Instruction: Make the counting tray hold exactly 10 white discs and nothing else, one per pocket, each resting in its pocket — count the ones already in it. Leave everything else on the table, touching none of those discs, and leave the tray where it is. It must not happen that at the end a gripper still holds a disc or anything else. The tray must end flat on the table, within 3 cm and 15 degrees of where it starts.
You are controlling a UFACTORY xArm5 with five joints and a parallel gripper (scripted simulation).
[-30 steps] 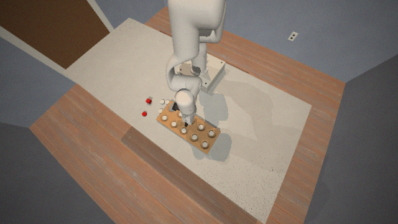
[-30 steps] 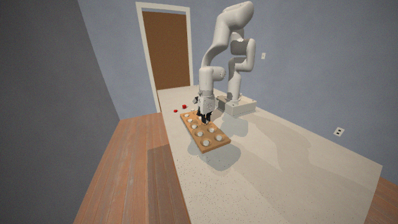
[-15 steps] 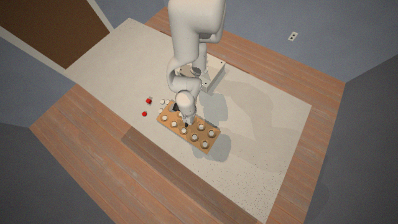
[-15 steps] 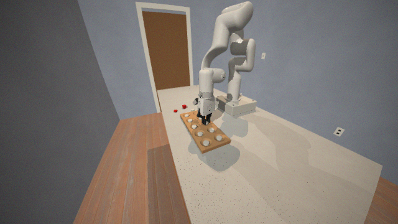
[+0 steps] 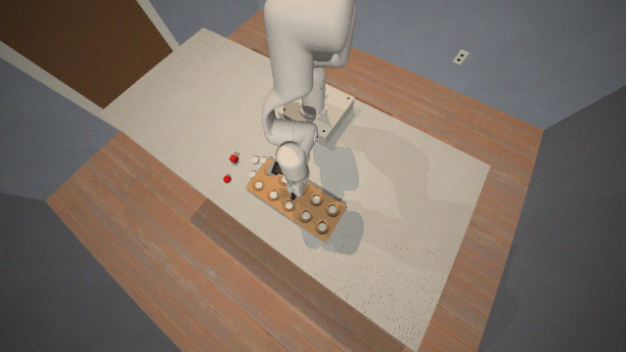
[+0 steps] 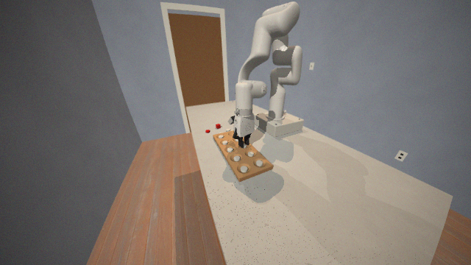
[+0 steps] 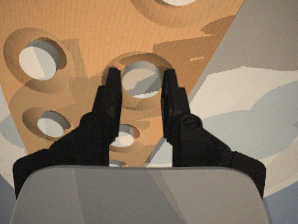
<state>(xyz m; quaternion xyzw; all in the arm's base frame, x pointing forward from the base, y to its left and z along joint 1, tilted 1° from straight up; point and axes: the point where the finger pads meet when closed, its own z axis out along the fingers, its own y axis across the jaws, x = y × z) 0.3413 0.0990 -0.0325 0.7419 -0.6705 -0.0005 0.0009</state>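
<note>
Right now my hand is 40 mm short of the wooden counting tray, 10 mm to the left of it and 30 mm above it. The rest, counted from my hand: red disc (80 mm ahead, 300 mm to the right, 30 mm below); red cube (320 mm to the right, 30 mm below).
</note>
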